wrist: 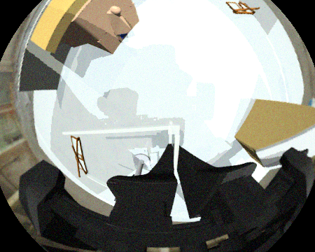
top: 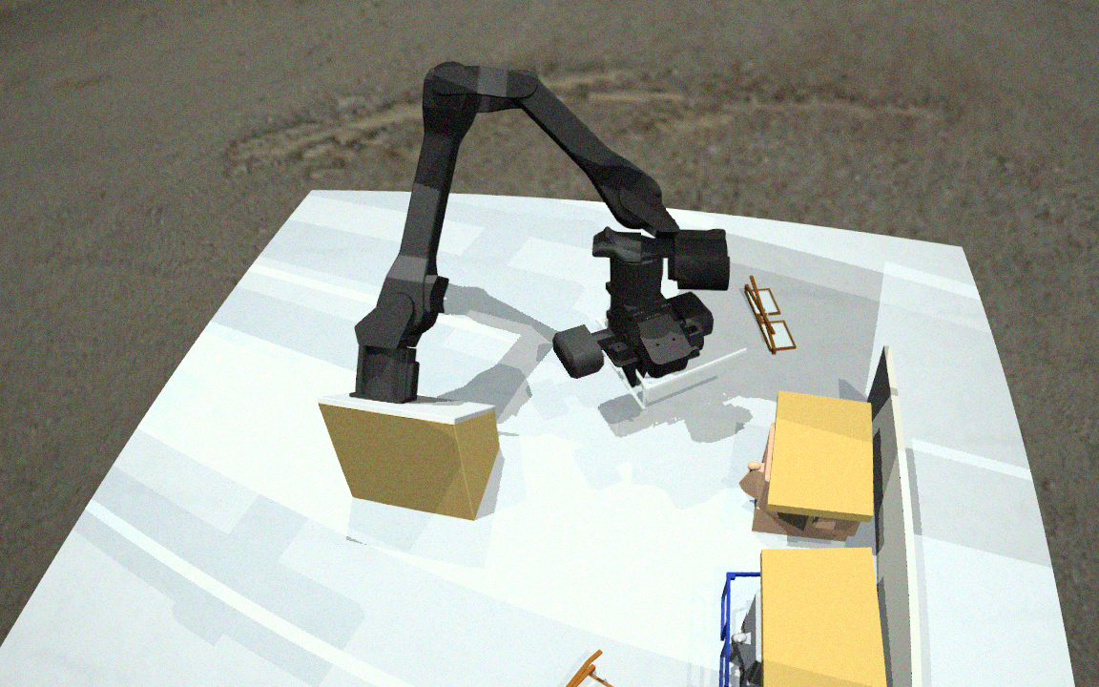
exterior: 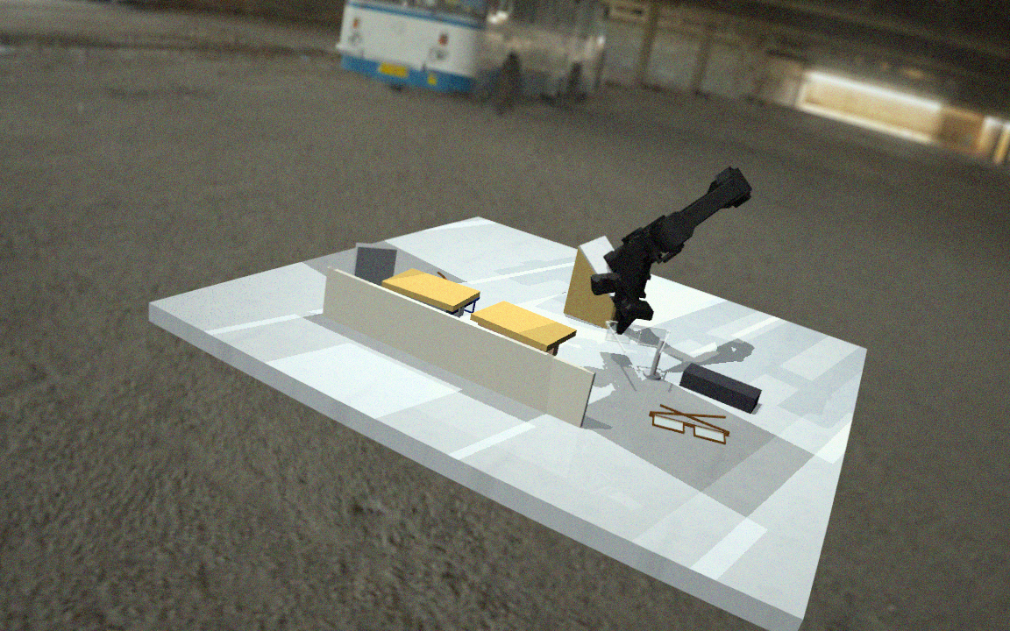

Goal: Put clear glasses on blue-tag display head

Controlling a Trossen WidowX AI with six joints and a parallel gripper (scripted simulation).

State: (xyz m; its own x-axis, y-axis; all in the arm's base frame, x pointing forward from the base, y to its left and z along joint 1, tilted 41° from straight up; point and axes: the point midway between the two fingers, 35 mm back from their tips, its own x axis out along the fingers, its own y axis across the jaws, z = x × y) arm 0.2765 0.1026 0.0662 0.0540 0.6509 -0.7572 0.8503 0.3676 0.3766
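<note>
Now: the post 1 cm ahead of my gripper tip, 10 cm to the left of it and 4 cm below it. The rest, counted from my gripper tip: black box: 1 cm behind, 24 cm to the left, 4 cm below; then skin-coloured display head: 20 cm ahead, 13 cm to the right, 1 cm below; then grey display head: 19 cm ahead, 35 cm to the right, 1 cm below.
</note>
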